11 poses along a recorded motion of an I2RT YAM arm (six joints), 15 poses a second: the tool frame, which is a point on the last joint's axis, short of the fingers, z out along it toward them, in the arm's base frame.
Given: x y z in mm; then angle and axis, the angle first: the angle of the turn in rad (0 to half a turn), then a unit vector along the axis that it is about.
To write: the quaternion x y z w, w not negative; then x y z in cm. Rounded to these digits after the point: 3 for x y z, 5 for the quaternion.
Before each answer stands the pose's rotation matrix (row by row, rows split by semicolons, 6 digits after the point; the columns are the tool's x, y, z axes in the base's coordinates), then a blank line. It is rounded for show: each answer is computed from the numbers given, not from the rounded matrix.
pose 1, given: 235.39 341.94 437.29 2.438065 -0.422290 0.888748 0.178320
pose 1, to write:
-0.448249 -0.776865 0.442216; -0.546150 0.629638 0.552518; -0.707668 0.006150 -0.706519

-0.39643 0.83433 0.16740 0.34455 23.539 34.194 43.729
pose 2, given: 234.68 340.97 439.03 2.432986 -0.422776 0.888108 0.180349
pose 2, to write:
-0.444819 -0.777920 0.443820; -0.543187 0.628328 0.556913; -0.712099 0.006648 -0.702048

-0.39652 0.83295 0.16915 0.34694 23.468 34.097 43.903
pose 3, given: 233.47 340.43 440.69 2.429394 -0.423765 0.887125 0.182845
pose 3, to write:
-0.441424 -0.779975 0.443603; -0.540997 0.625759 0.561915; -0.715868 0.008055 -0.698189

-0.39718 0.83147 0.17137 0.34862 23.347 34.043 44.069
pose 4, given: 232.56 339.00 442.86 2.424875 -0.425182 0.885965 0.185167
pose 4, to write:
-0.436885 -0.782351 0.443913; -0.539074 0.622781 0.567048; -0.720091 0.008433 -0.693828

-0.39817 0.82968 0.17340 0.35074 23.256 33.900 44.286
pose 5, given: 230.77 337.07 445.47 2.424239 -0.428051 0.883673 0.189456
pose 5, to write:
-0.432249 -0.787840 0.438713; -0.538745 0.615760 0.574972; -0.723128 0.012176 -0.690607

-0.40081 0.82744 0.17740 0.35104 23.077 33.707 44.547
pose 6, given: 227.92 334.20 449.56 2.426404 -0.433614 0.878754 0.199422
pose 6, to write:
-0.424998 -0.799487 0.424496; -0.537941 0.600235 0.591893; -0.728008 0.023199 -0.685176

-0.40618 0.82317 0.18681 0.35002 22.792 33.420 44.956
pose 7, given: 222.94 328.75 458.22 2.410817 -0.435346 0.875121 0.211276
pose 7, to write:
-0.413999 -0.805695 0.423627; -0.523664 0.591465 0.613144; -0.744567 0.032003 -0.666780

-0.40661 0.81735 0.19733 0.35731 22.294 32.875 45.822
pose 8, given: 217.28 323.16 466.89 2.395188 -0.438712 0.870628 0.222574
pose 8, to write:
-0.400369 -0.813490 0.421828; -0.511233 0.580327 0.633926; -0.760491 0.038152 -0.648227

-0.40851 0.81070 0.20725 0.36460 21.728 32.316 46.689
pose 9, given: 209.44 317.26 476.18 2.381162 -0.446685 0.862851 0.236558
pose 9, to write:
-0.380446 -0.827721 0.412479; -0.501633 0.559402 0.659874; -0.776933 0.044133 -0.628034

-0.41479 0.80123 0.21966 0.37112 20.944 31.726 47.618
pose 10, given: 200.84 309.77 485.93 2.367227 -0.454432 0.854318 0.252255
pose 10, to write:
-0.360731 -0.842153 0.400813; -0.489368 0.536745 0.687331; -0.793972 0.051796 -0.605744

-0.42079 0.79108 0.23358 0.37758 20.084 30.977 48.593
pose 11, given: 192.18 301.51 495.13 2.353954 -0.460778 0.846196 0.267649
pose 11, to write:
-0.343411 -0.854677 0.389354; -0.475317 0.515713 0.712821; -0.810026 0.059724 -0.583344

-0.42551 0.78142 0.24716 0.38372 19.218 30.151 49.513
